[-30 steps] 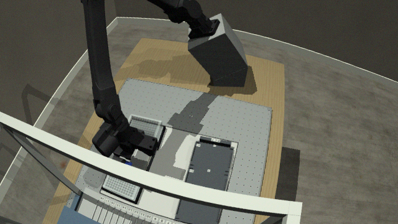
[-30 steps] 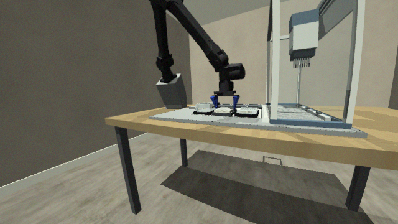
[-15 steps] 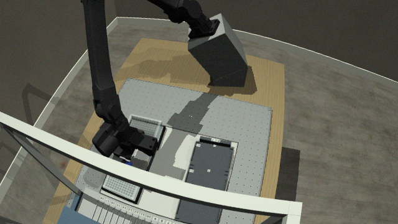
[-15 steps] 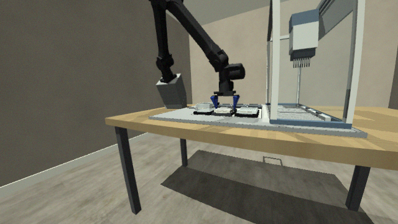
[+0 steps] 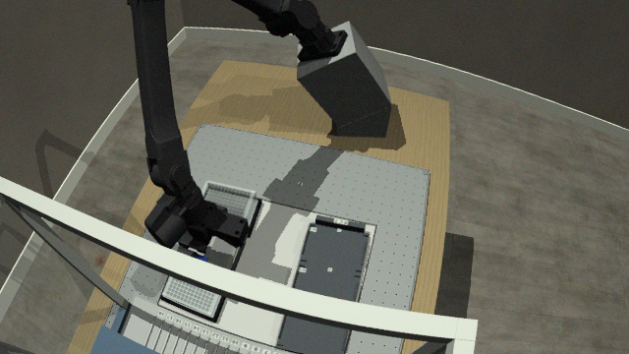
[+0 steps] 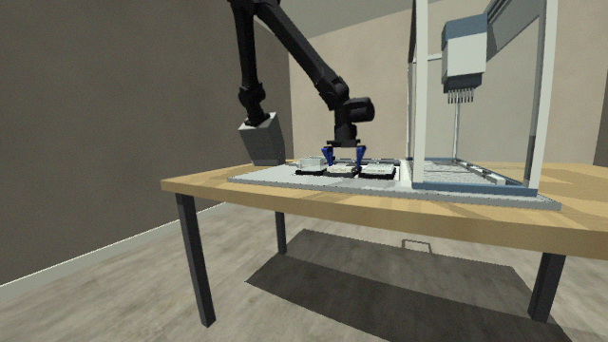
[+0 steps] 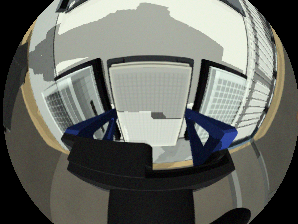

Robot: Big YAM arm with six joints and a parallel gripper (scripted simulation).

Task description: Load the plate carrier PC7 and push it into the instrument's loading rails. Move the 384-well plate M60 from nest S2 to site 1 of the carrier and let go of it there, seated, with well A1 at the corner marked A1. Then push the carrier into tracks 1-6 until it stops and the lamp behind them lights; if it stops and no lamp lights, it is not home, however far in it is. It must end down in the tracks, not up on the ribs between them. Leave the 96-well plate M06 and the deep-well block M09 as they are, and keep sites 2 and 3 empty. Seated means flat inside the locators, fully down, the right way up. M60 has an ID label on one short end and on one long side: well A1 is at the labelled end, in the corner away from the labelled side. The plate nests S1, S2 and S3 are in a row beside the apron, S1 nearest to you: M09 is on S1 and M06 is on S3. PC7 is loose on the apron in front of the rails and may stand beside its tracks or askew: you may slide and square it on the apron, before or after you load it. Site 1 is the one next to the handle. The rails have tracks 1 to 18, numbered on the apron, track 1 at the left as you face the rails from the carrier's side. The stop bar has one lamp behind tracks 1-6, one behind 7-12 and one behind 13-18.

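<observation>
Now: the nest S2 2 cm below my hand. Round my hand: white frame bar: 20 cm ahead, 15 cm to the left, 45 cm above; then dark carrier PC7: 1 cm behind, 27 cm to the left, 1 cm below.
</observation>
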